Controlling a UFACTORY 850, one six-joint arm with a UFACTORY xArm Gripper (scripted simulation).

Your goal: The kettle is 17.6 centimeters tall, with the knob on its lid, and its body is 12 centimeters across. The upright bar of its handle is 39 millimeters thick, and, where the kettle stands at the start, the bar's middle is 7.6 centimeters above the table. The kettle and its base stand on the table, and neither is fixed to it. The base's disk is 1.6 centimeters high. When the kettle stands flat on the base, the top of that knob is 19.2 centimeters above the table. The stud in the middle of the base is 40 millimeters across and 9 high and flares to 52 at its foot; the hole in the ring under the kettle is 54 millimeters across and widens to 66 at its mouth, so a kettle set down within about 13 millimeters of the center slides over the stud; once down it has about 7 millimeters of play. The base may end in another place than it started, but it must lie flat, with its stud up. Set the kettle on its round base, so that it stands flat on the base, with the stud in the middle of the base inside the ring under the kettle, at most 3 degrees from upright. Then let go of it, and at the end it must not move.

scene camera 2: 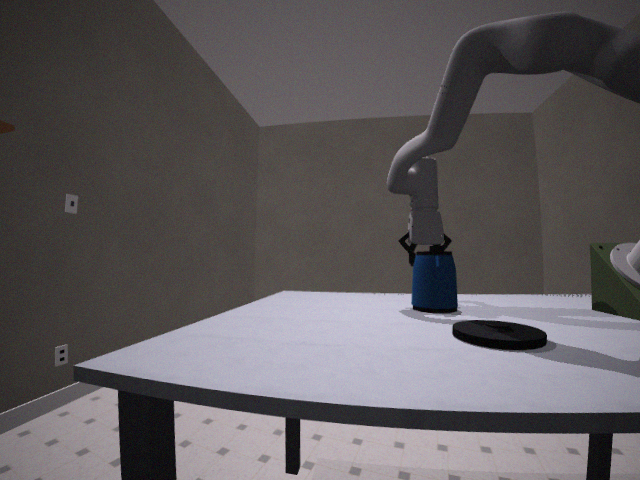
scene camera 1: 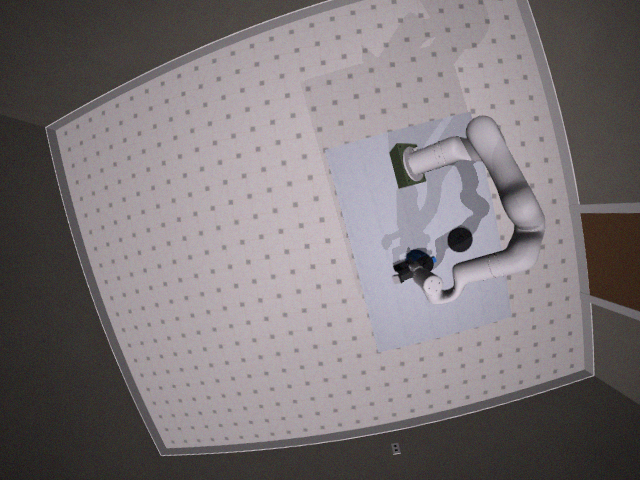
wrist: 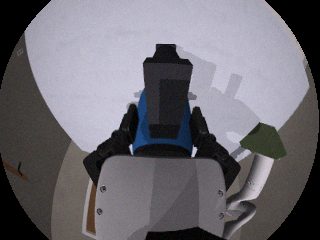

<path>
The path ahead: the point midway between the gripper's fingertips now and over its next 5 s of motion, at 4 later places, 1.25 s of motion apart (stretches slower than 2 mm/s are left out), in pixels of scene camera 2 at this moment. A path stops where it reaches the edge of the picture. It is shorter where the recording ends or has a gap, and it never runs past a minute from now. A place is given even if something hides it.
My gripper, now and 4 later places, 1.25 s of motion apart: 425,266; 425,262; 426,252; 432,252; 451,250
</path>
